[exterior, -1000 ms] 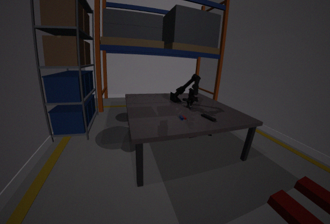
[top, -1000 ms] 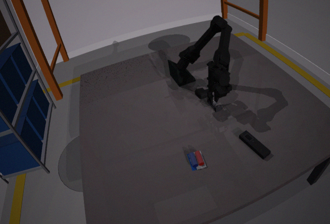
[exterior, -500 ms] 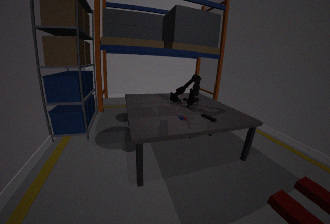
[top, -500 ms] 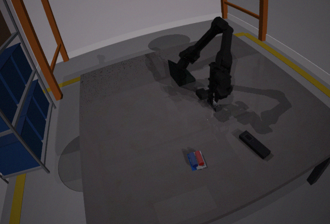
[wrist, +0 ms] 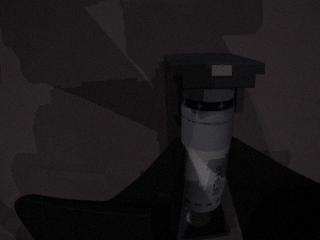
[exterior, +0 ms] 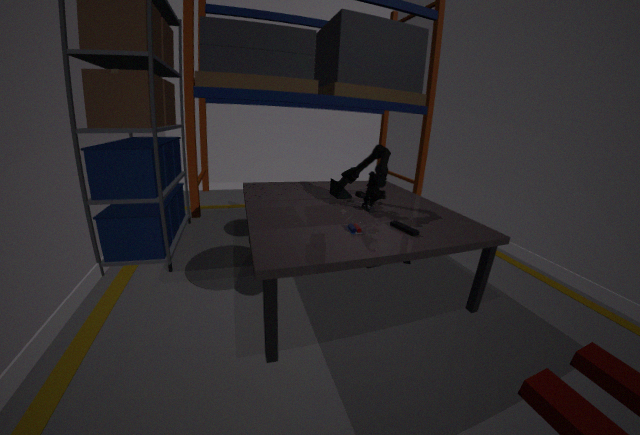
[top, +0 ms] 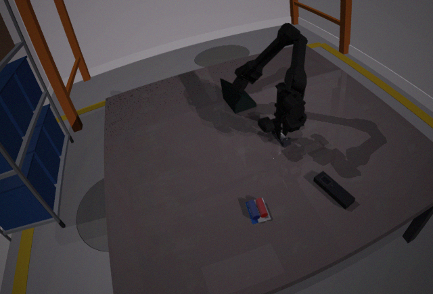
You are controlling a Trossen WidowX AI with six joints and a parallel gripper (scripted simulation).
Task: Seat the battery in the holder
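Right now the pale battery is 10 mm above my gripper tip. Also, from my gripper tip: black remote: 310 mm ahead, 40 mm to the left, 10 mm above.
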